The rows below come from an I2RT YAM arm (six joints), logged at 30 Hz.
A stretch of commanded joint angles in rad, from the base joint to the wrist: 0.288 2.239 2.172 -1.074 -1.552 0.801; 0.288 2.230 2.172 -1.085 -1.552 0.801; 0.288 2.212 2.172 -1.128 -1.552 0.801; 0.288 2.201 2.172 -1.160 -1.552 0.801; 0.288 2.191 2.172 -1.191 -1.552 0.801; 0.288 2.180 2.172 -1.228 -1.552 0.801; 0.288 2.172 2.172 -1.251 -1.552 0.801; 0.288 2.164 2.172 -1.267 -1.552 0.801
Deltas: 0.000 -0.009 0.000 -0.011 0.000 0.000; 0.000 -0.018 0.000 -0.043 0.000 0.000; 0.000 -0.011 0.000 -0.032 0.000 0.000; 0.000 -0.010 0.000 -0.031 0.000 0.000; 0.000 -0.011 0.000 -0.037 0.000 0.000; 0.000 -0.008 0.000 -0.023 0.000 0.000; 0.000 -0.008 0.000 -0.016 0.000 0.000
